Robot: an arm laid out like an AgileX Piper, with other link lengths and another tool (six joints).
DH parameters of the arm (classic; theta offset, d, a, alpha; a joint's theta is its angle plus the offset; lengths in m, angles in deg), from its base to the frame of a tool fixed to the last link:
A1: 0 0.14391 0 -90
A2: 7.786 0 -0.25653 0
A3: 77.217 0 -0.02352 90
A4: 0 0.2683 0 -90
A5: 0 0 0 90
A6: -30 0.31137 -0.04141 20.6
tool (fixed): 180 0.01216 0 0
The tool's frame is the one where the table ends.
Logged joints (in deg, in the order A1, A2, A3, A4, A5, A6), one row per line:
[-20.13, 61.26, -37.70, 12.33, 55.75, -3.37]
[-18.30, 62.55, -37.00, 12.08, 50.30, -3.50]
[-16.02, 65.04, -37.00, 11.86, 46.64, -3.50]
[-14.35, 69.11, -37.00, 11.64, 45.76, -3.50]
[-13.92, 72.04, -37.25, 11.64, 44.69, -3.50]
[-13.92, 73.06, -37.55, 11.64, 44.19, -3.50]
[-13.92, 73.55, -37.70, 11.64, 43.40, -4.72]
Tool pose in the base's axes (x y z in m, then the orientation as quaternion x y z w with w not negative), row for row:
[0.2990, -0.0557, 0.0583, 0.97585, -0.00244, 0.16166, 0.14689]
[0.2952, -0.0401, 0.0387, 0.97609, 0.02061, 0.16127, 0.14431]
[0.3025, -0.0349, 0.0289, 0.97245, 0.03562, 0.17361, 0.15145]
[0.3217, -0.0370, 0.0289, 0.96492, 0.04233, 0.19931, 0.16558]
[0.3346, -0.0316, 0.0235, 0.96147, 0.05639, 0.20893, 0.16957]
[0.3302, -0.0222, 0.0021, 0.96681, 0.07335, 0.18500, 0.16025]
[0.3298, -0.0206, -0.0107, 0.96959, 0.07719, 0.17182, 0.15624]
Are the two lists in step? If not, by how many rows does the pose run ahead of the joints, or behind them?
The pose runs 2 rows behind the joints: the pose in row i belongs to the joints in row i - 2.
